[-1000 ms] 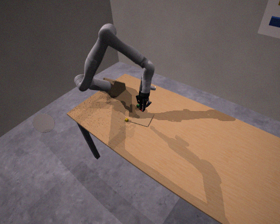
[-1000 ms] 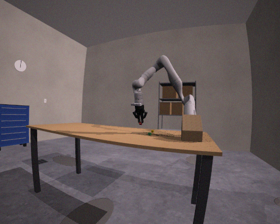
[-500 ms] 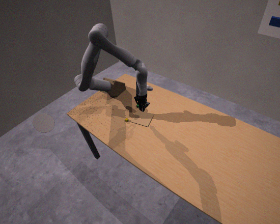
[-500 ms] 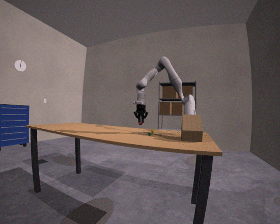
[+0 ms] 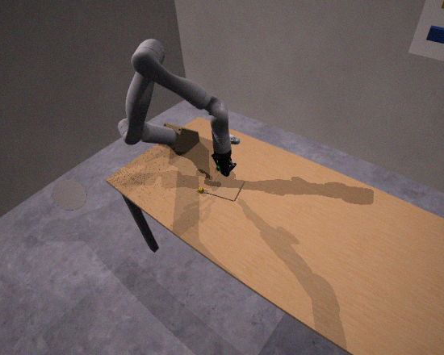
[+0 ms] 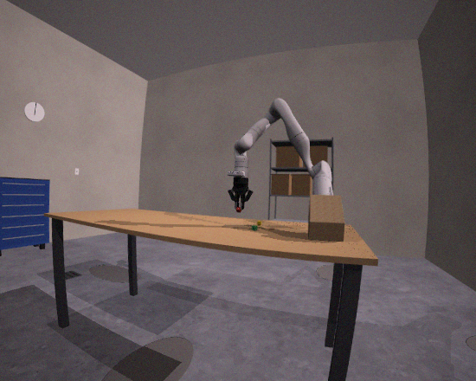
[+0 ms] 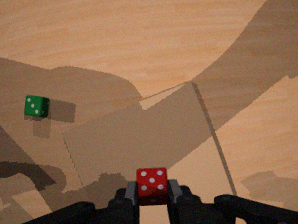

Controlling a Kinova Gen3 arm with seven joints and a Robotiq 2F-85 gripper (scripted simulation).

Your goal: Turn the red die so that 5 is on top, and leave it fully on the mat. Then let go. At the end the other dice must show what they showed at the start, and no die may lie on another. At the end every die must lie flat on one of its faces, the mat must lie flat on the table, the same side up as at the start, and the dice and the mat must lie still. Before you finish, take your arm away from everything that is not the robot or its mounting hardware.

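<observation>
Right now my hand is 20 mm above the red die and 10 mm to the right of it. Also, from my hand: tan mat (100 mm below); then yellow die (100 mm to the right, 90 mm below, 70 mm behind); then green die (110 mm behind, 90 mm below, 70 mm to the left).
</observation>
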